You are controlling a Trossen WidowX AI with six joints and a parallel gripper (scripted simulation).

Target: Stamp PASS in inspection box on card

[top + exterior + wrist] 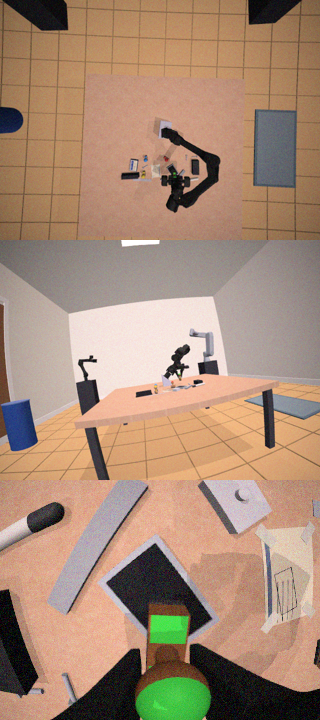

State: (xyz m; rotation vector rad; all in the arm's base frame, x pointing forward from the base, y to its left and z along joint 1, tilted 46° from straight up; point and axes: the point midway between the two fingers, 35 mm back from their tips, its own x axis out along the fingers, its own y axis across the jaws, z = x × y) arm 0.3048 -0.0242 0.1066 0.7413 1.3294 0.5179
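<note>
Now: gripper tip 90 mm above the ink pad. Round my gripper tip: grey box 80 mm ahead, 80 mm to the right, 70 mm below; red stamp 100 mm behind, 50 mm to the right, 70 mm below; grey bar 50 mm ahead, 50 mm to the left, 90 mm below.
</note>
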